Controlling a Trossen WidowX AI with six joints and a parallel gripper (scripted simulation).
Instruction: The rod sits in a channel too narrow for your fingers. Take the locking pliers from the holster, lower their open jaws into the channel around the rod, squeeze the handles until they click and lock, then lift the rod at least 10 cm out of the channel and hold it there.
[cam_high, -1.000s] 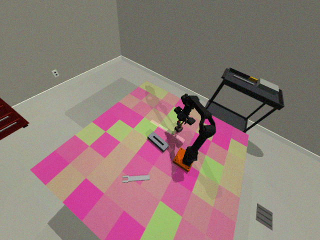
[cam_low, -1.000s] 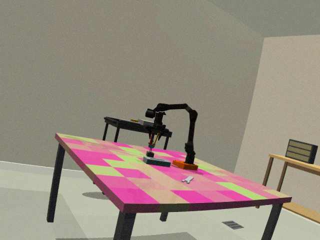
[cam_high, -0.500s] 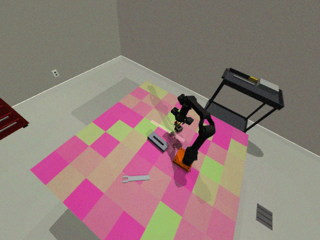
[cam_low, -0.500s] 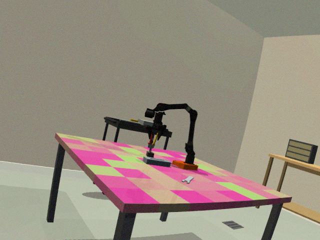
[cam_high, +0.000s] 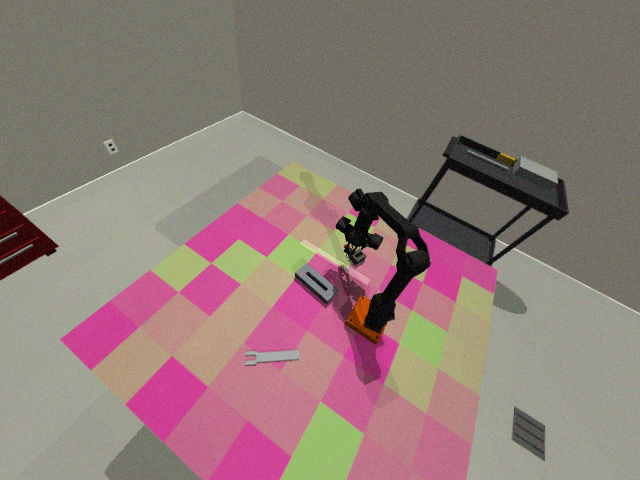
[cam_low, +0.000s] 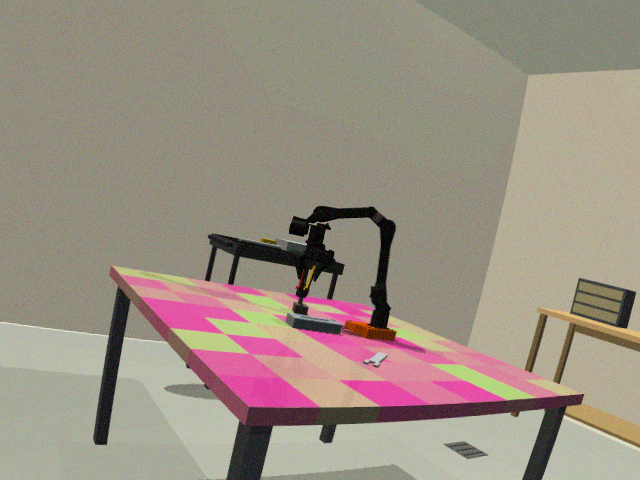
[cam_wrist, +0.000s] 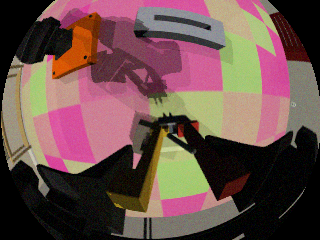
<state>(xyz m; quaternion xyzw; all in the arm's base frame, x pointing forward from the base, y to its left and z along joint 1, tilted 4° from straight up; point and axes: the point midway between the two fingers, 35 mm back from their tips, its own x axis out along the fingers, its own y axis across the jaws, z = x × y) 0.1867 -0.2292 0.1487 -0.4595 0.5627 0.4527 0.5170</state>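
Right now my gripper tip is 170 mm to the right of the grey channel block, 120 mm above it and 90 mm short of it. The rest, counted from my gripper tip: grey rod: 170 mm to the left, 130 mm below, 90 mm ahead; then grey holster: 130 mm below, 40 mm to the right, 40 mm behind; then yellow handle: 20 mm behind.
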